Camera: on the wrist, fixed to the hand. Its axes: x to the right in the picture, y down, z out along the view.
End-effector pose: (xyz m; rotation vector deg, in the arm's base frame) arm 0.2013 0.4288 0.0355 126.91 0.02 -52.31
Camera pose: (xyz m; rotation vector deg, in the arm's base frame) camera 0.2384 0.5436 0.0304 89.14 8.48 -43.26
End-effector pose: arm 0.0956 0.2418 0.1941 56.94 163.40 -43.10
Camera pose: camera 0.0603 0.2313 0.3090 55.89 152.44 11.47
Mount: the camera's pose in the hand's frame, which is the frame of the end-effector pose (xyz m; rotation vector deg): 0.0012 -0.0779 -0.0922 -38.62 -2.27 6.15
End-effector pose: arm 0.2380 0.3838 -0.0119 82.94 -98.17 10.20
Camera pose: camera 0.3520 0.4135 0.0145 49.48 -95.03 -19.87
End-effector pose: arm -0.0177 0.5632 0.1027 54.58 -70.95 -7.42
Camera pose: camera 0.0910 0.5639 0.0503 17.15 -66.64 -25.84
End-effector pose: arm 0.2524 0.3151 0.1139 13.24 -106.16 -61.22
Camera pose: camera 0.3046 0.2149 0.0714 -16.22 -81.34 -89.04
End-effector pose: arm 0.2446 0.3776 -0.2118 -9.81 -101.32 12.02
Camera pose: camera 0.3345 0.3065 -0.1740 -42.94 -103.93 -18.24
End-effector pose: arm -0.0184 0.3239 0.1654 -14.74 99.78 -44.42
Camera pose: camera -0.1206 0.2979 0.2242 -35.46 109.69 -4.61
